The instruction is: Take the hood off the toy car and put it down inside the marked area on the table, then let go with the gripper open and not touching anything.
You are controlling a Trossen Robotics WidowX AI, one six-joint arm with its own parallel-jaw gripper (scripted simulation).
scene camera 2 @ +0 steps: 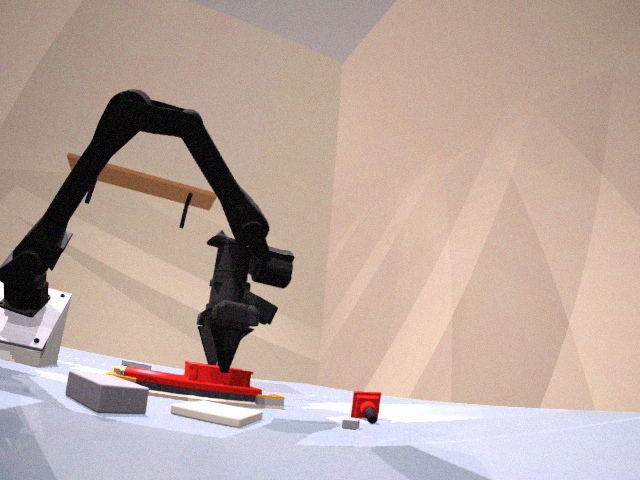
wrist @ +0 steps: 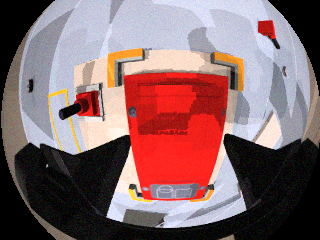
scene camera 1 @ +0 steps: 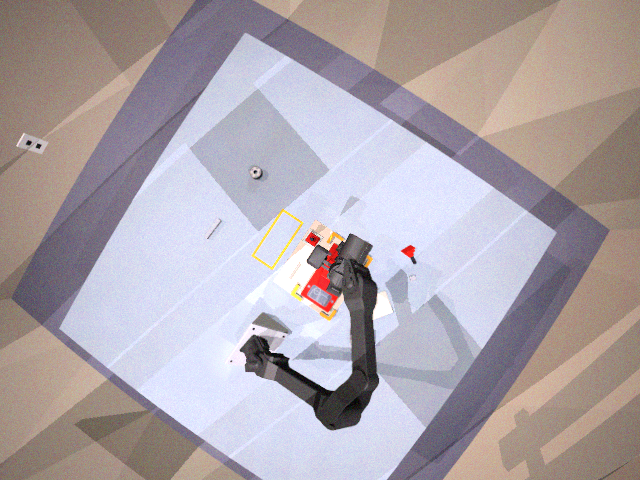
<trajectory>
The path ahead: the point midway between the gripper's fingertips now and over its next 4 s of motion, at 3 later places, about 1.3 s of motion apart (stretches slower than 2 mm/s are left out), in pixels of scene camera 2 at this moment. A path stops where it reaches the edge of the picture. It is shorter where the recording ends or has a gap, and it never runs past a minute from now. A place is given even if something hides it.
My gripper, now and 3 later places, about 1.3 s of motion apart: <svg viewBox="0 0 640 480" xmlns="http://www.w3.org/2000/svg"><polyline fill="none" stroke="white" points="217,370 216,371 220,338 185,331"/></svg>
</trajectory>
